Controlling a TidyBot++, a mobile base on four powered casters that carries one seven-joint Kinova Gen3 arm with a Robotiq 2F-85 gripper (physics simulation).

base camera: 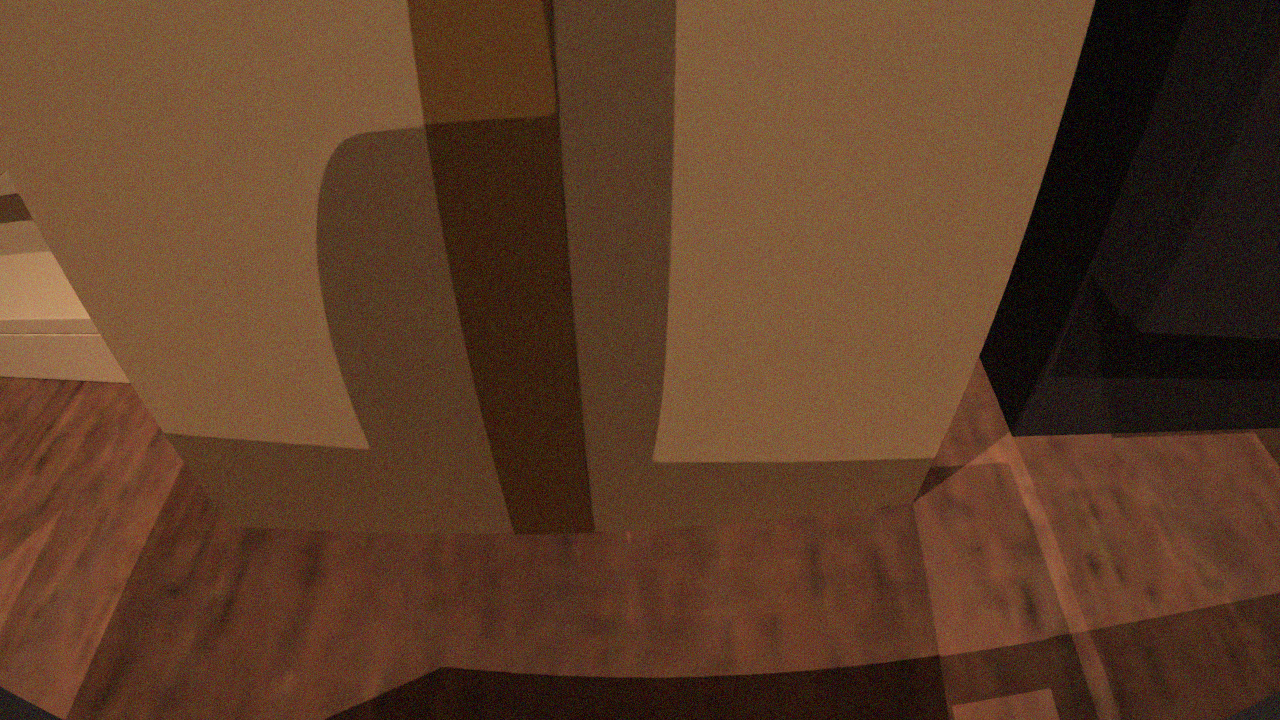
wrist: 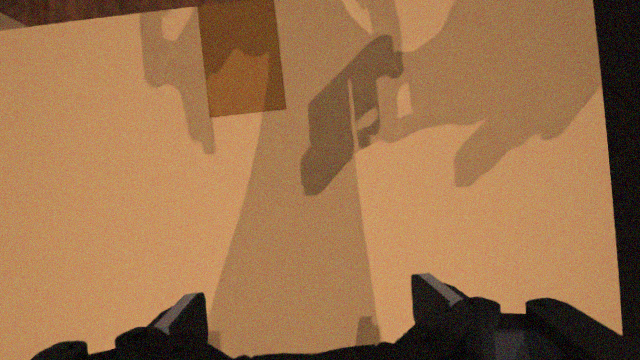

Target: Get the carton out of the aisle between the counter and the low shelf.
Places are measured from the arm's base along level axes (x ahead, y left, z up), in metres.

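Pixels of known places: gripper, fingertip midpoint: (wrist: 310, 306).
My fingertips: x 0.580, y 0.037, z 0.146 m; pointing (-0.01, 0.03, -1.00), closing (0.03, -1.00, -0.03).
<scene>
Behind a point stands the place of what it marks.
The carton (base camera: 805, 268) @[z -0.211, x 0.347, y -0.071 m] (wrist: 125, 175) @[z 0.064, x 0.638, y 0.151 m] is a large tan box with a brown tape strip (base camera: 510, 295) @[z -0.219, x 0.338, y 0.050 m] (wrist: 242, 75) @[z 0.064, x 0.697, y 0.074 m]. In the base camera view its upright face stands very close and fills the middle, its foot on the floor. In the wrist view its flat top lies under my gripper (wrist: 308, 286) @[z 0.146, x 0.580, y 0.037 m], and the far edge of the top shows at the upper left. My gripper is open, its fingers wide apart, with no thing between them. Shadows of the arm and gripper fall on the top. The gripper does not show in the base camera view.
The pale low shelf (base camera: 44, 286) @[z -0.317, x 0.508, y 0.568 m] stands beyond the carton's left side. The dark counter (base camera: 1181, 223) @[z -0.178, x 0.357, y -0.279 m] (wrist: 620, 150) @[z -0.073, x 0.642, y -0.285 m] is close along its right side, with a narrow strip of floor between them at the foot. Brown wood floor (base camera: 626, 600) @[z -0.396, x 0.293, y 0.006 m] shows in front of the carton.
</scene>
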